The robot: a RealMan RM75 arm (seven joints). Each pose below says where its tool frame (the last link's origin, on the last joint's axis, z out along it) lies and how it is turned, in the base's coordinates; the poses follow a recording.
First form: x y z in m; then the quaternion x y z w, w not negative.
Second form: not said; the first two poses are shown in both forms.
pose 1, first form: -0.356 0.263 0.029 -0.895 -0.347 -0.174 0.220
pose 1, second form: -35.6 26.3 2.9 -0.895 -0.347 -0.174 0.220
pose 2, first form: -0.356 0.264 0.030 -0.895 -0.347 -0.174 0.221
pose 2, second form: -35.6 26.4 3.0 -0.895 -0.347 -0.174 0.221
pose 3, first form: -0.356 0.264 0.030 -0.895 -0.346 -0.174 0.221
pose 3, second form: -35.6 26.4 3.0 -0.895 -0.346 -0.174 0.221
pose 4, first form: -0.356 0.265 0.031 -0.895 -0.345 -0.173 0.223
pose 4, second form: -35.6 26.5 3.1 -0.895 -0.345 -0.173 0.223
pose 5, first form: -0.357 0.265 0.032 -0.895 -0.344 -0.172 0.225
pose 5, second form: -35.7 26.5 3.2 -0.895 -0.344 -0.172 0.225
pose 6, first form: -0.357 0.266 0.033 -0.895 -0.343 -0.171 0.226
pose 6, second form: -35.7 26.6 3.3 -0.895 -0.343 -0.171 0.226
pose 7, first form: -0.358 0.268 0.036 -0.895 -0.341 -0.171 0.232
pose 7, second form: -35.8 26.8 3.6 -0.895 -0.341 -0.171 0.232
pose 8, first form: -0.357 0.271 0.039 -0.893 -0.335 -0.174 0.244
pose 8, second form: -35.7 27.1 3.9 -0.893 -0.335 -0.174 0.244
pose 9, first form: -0.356 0.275 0.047 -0.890 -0.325 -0.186 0.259
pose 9, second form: -35.6 27.5 4.7 -0.890 -0.325 -0.186 0.259
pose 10, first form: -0.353 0.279 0.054 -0.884 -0.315 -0.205 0.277
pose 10, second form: -35.3 27.9 5.4 -0.884 -0.315 -0.205 0.277
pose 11, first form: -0.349 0.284 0.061 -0.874 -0.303 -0.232 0.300
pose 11, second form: -34.9 28.4 6.1 -0.874 -0.303 -0.232 0.300
